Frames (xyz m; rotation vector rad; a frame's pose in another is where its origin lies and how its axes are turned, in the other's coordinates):
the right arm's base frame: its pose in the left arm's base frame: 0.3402 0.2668 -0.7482 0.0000 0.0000 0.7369
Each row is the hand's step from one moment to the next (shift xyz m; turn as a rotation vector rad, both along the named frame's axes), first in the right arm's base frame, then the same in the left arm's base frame.
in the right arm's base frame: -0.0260 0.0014 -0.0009 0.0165 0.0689 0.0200
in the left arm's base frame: -0.0202 -0.0164 -0.0009 -0.0341 0.0621 0.0200
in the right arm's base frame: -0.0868 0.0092 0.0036 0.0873 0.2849 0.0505
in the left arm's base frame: -0.0705 -0.0515 0.0036 -0.1268 0.2696 0.0505
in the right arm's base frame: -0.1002 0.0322 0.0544 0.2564 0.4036 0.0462
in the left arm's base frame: -0.0958 -0.0435 0.0544 -0.0813 0.4712 0.0462
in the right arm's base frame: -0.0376 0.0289 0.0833 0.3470 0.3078 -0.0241
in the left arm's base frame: -0.0473 -0.0039 0.0833 0.0501 0.4611 -0.0241
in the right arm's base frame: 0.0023 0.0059 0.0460 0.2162 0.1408 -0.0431
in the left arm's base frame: -0.0023 0.0059 0.0460 0.0655 0.2496 -0.0431
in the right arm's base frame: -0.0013 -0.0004 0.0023 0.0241 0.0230 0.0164
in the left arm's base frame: -0.0007 -0.0012 0.0023 0.0024 0.0332 0.0164
